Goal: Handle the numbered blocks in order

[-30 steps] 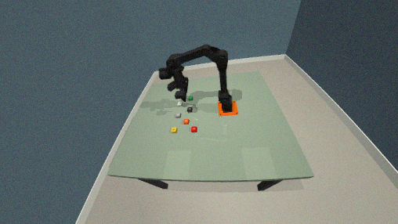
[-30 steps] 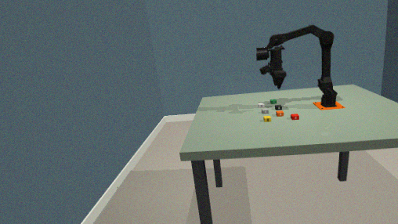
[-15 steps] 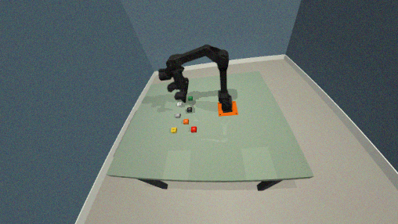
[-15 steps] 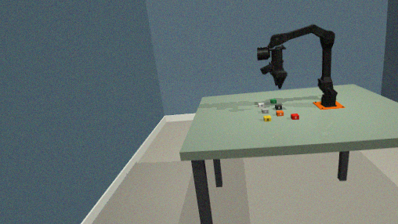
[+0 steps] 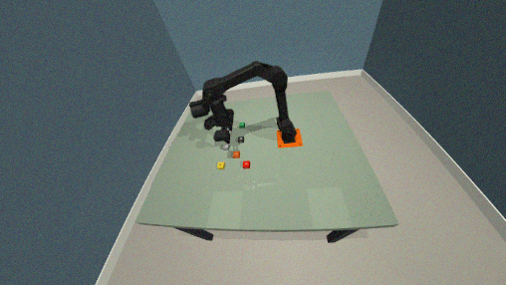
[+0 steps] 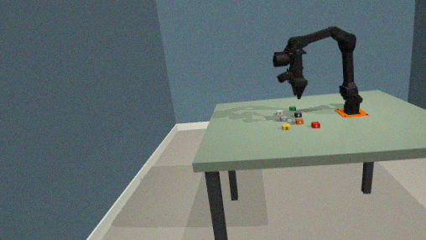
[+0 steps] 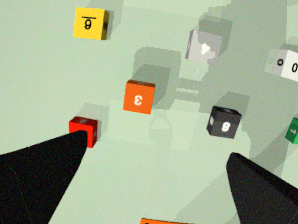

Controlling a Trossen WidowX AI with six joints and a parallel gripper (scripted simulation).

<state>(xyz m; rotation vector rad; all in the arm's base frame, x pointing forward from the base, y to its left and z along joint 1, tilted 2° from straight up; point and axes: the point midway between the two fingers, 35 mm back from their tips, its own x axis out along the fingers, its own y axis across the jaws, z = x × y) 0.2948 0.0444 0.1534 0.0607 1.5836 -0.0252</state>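
Now: the white block 16 cm to the right of my gripper tip, 12 cm below it and 6 cm ahead of it. The rest, counted from my gripper tip: black block (12 cm below, 8 cm to the right, 3 cm behind); orange block (12 cm below, 2 cm to the left); grey block (12 cm below, 6 cm ahead, 4 cm to the right).
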